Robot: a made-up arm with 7 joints.
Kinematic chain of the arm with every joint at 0, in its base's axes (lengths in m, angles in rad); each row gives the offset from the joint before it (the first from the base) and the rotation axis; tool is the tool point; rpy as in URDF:
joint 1: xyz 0 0 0.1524 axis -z
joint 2: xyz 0 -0.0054 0.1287 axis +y
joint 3: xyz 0 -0.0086 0.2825 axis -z
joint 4: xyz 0 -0.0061 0.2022 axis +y
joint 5: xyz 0 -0.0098 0.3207 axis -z
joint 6: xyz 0 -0.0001 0.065 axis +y
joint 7: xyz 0 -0.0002 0.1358 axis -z
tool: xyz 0 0 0 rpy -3.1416 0 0
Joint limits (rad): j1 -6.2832..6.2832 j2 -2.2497..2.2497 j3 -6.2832..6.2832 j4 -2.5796..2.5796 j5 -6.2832..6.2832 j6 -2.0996..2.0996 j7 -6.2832..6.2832
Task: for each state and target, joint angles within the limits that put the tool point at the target. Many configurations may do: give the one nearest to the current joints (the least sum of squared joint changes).
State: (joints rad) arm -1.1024 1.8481 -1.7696 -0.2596 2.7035 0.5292 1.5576
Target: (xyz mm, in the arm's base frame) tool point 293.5 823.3 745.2
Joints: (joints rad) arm -1.3537 1.0231 -1.7095 -0.0805 2.7419 0.5147 1.5576
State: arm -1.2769 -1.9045 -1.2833 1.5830 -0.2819 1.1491 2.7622
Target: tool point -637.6 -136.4 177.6
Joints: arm -0.9745 -1.9449 -1.3681 1.3542 -0.3146 1.0105 2.7622
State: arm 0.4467 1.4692 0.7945 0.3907 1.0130 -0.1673 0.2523
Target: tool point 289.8 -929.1 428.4
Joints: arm 1.0680 1.2826 0.9149 0.4511 1.0105 -0.0809 0.2523
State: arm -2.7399 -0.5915 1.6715 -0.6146 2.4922 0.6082 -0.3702
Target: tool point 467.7 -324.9 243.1
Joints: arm -3.2088 -1.0002 1.1117 -1.6544 2.5318 0.9804 -0.3702
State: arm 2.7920 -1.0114 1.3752 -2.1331 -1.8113 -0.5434 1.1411
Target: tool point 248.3 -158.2 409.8
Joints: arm 2.2430 -1.1469 2.0802 -2.4934 -1.8070 -0.3272 1.1411
